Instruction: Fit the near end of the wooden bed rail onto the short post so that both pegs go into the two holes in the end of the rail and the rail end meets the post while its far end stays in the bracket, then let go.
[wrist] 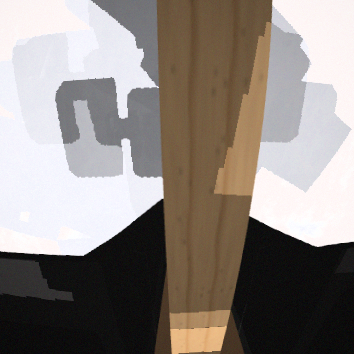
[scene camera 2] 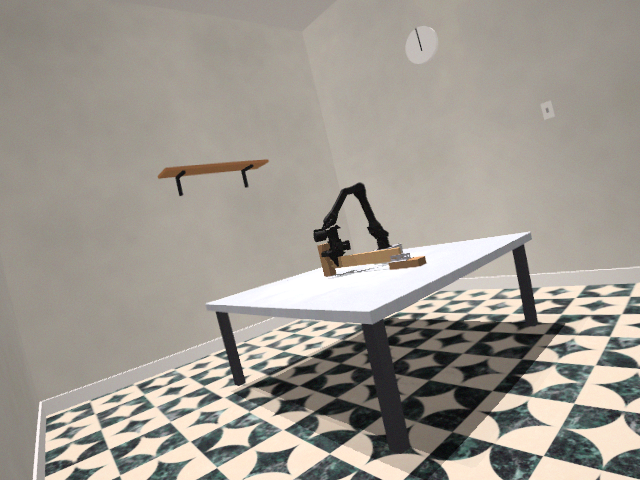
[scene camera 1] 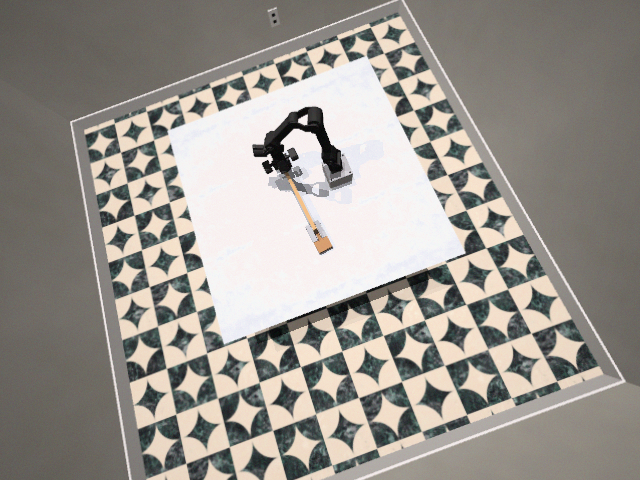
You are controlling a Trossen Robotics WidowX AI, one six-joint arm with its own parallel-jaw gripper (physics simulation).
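Places are measured from the arm's base along level axes (x ahead, y left, z up), in millimetres.
Where they show: gripper, fingertip midpoint: [scene camera 2: 339,266]; arm's base at its link origin: [scene camera 2: 384,247] [scene camera 1: 335,166].
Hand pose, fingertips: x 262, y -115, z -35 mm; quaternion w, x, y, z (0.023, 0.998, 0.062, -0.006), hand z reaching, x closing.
Things, the pixels of their top centre, and the offset from my fingertips. "spot": a spot on its surface instead. Level surfaces: height alone.
- wooden bed rail at its top centre: [scene camera 2: 363,253] [scene camera 1: 296,192] 23 mm back, 183 mm left, 52 mm up
- pale bracket at its top centre: [scene camera 2: 399,254] [scene camera 1: 315,229] 50 mm back, 396 mm left, 20 mm up
- short post at a spot on its surface: [scene camera 2: 325,259] spot: 40 mm ahead, 56 mm right, 51 mm up
- brown wooden block at its top centre: [scene camera 2: 406,259] [scene camera 1: 318,236] 54 mm back, 427 mm left, 9 mm down
- white table at its surface level: 45 mm down
The wooden bed rail [scene camera 1: 301,200] [scene camera 2: 369,257] [wrist: 207,150] is a long light board on edge. Its far end is at the pale bracket [scene camera 1: 310,231] [scene camera 2: 400,256]. My gripper [scene camera 1: 285,171] [scene camera 2: 337,261] [wrist: 187,206] is shut on the rail close to its near end. The short post [scene camera 2: 325,259] stands upright right behind the gripper in the second scene view; the arm hides it in the first. The pegs, the holes and the meeting of rail end and post are hidden by the gripper, so I cannot tell whether they touch.
A brown wooden block [scene camera 1: 323,244] [scene camera 2: 408,262] lies on the white table [scene camera 1: 258,279] [scene camera 2: 320,297] by the bracket. The arm's grey base [scene camera 1: 338,178] stands to the right of the rail in the first scene view.
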